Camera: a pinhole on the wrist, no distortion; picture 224 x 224 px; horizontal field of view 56.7 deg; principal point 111.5 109.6 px. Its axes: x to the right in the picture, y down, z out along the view. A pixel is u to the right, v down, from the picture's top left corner.
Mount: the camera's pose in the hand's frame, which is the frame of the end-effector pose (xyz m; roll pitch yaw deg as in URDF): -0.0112 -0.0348 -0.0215 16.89 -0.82 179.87
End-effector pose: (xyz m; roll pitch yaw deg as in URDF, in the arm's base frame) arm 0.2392 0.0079 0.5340 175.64 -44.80 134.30
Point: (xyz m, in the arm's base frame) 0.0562 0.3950 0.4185
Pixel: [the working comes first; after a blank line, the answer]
In the camera's frame: -0.2110 -0.0234 0.4265

8.8 98.2
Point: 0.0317 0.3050 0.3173
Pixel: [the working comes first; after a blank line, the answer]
In the camera's frame: -0.1059 0.0652 0.4318

60.6 141.0
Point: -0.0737 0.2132 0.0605
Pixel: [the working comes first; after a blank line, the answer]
In the camera's frame: 0.0716 0.2630 0.5537

138.3 208.2
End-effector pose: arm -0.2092 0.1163 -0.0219 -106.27 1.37 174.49
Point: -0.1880 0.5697 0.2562
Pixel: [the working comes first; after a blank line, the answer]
In the camera's frame: -0.0343 -0.0418 -0.5008

behind the camera
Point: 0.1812 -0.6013 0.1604
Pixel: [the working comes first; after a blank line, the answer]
In the camera's frame: 0.4587 0.4856 0.4970

outside the picture
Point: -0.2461 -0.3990 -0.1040
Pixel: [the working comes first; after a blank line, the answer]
In the camera's frame: 0.0072 0.1865 0.5081

114.5 185.8
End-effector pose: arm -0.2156 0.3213 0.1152 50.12 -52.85 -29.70
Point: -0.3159 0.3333 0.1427
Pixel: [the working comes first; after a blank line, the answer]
In the camera's frame: 0.0248 -0.0440 0.1278

151.8 38.1
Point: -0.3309 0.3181 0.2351
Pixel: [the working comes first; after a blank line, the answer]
In the camera's frame: -0.0446 -0.0596 0.1905

62.9 44.7
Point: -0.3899 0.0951 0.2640
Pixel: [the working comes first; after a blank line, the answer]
In the camera's frame: -0.1016 0.1433 0.2886

38.4 212.7
